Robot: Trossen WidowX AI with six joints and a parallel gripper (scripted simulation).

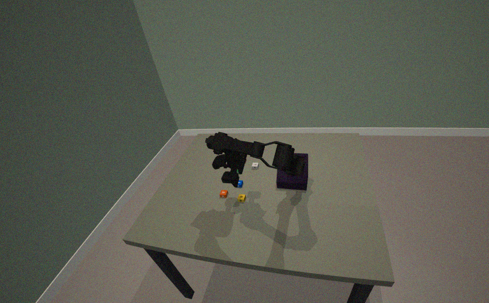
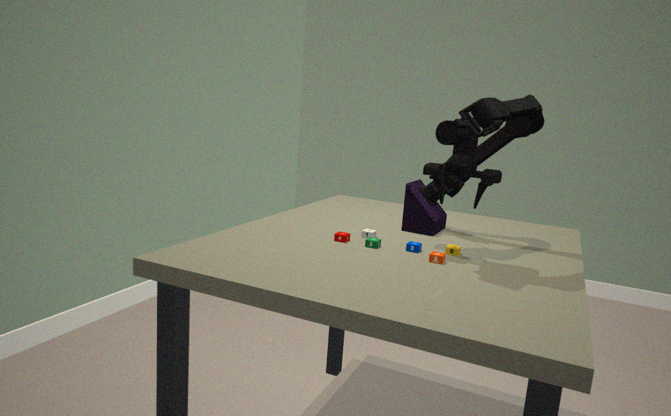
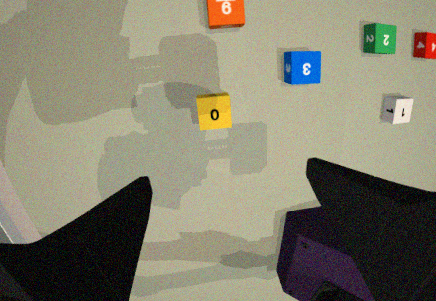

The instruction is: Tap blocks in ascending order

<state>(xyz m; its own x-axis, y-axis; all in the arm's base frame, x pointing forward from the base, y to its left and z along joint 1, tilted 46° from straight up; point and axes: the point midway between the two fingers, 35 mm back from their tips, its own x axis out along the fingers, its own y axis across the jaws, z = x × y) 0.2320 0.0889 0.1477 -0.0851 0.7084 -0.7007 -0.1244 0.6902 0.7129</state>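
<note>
Right now the yellow block is 11 cm below my gripper tip. Round my gripper tip: blue block: 5 cm ahead, 9 cm to the right, 11 cm below; orange block: 10 cm ahead, 11 cm below; green block: 10 cm ahead, 18 cm to the right, 11 cm below.
</note>
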